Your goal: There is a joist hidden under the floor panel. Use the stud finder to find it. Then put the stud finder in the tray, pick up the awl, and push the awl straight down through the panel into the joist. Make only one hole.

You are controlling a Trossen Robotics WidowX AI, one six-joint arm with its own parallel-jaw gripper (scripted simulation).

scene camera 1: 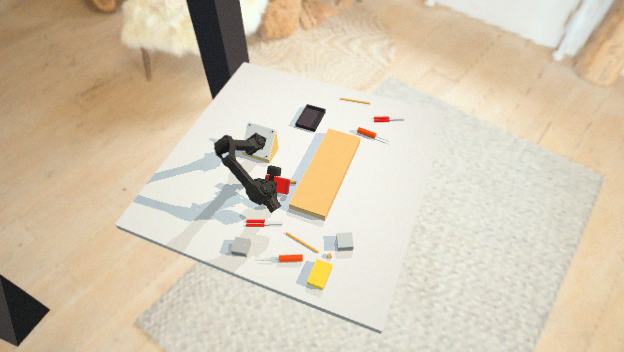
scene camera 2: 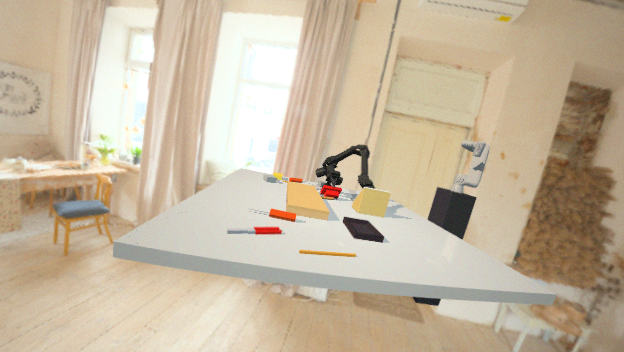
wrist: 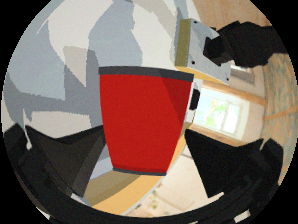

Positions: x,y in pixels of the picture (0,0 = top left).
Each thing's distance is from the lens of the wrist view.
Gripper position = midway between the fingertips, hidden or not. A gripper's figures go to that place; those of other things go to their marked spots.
my gripper (wrist: 148,131): 0.10 m
stud finder (wrist: 143,109): 0.07 m
